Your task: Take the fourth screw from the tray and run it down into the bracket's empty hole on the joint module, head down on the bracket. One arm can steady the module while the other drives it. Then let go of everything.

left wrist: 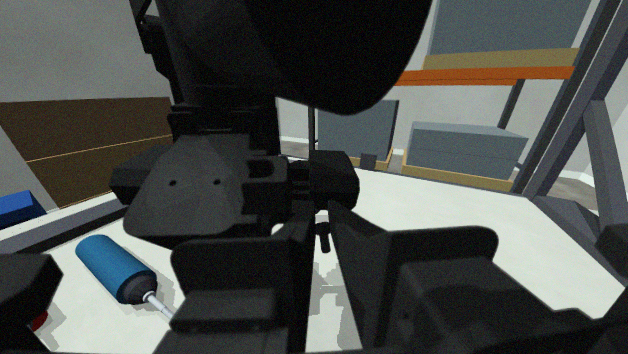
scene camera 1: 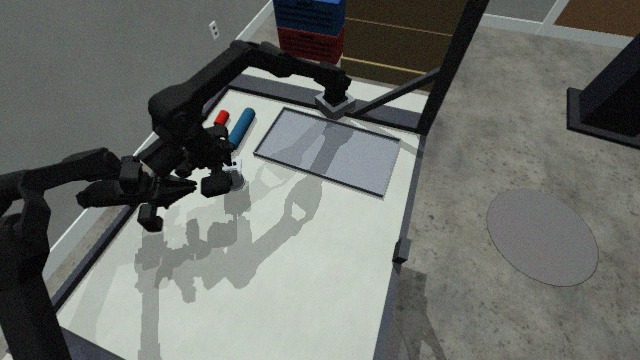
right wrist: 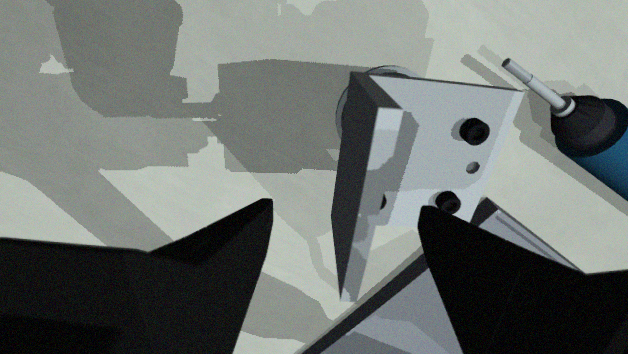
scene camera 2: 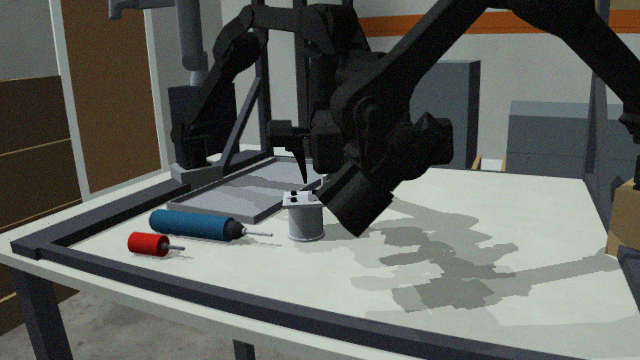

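The grey joint module stands upright on the table. Its bracket is on top. In the right wrist view, two black screw heads and a small open hole show on the bracket; part of another dark spot shows at its flange, which hides the rest. My left gripper is shut on a black screw, which hangs above the table. My right gripper is open and empty above the bracket, its fingertips apart on either side of the flange.
A shallow grey tray lies beside the module. A blue driver and a red driver lie near it. The two arms are close together around the module.
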